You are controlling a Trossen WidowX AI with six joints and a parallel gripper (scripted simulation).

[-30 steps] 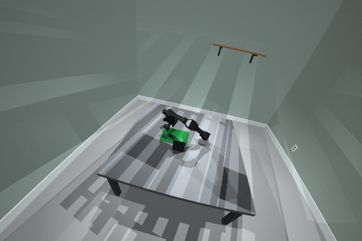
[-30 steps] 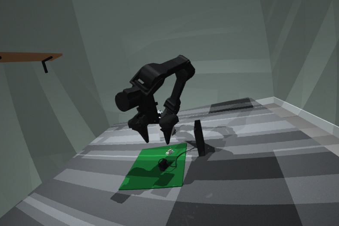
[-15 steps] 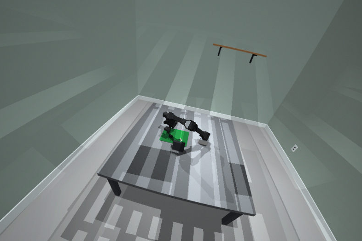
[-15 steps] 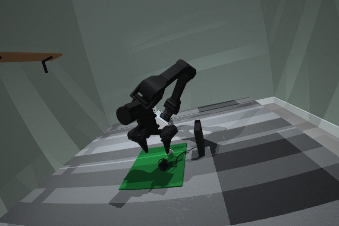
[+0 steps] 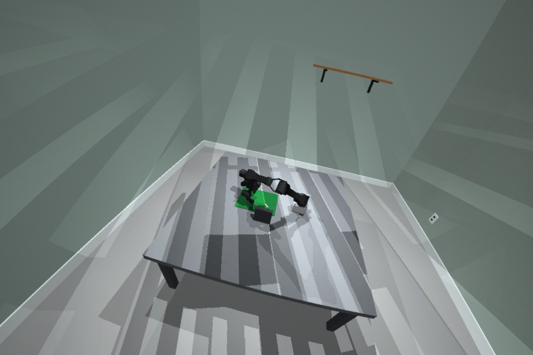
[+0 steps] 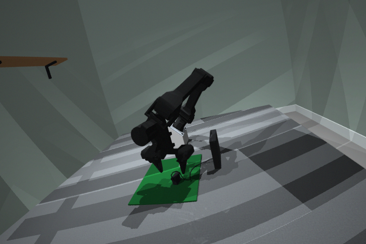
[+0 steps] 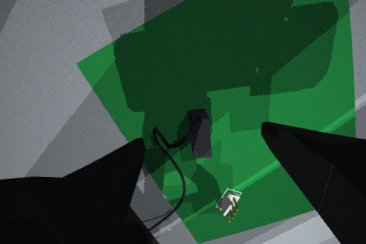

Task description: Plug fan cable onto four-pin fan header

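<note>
Now: the black plug 1 cm behind my gripper tip and 3 cm below it. Also, from my gripper tip: black fan (13 cm behind, 15 cm to the left, 1 cm above); green board (6 cm behind, 4 cm to the right, 7 cm below).
</note>
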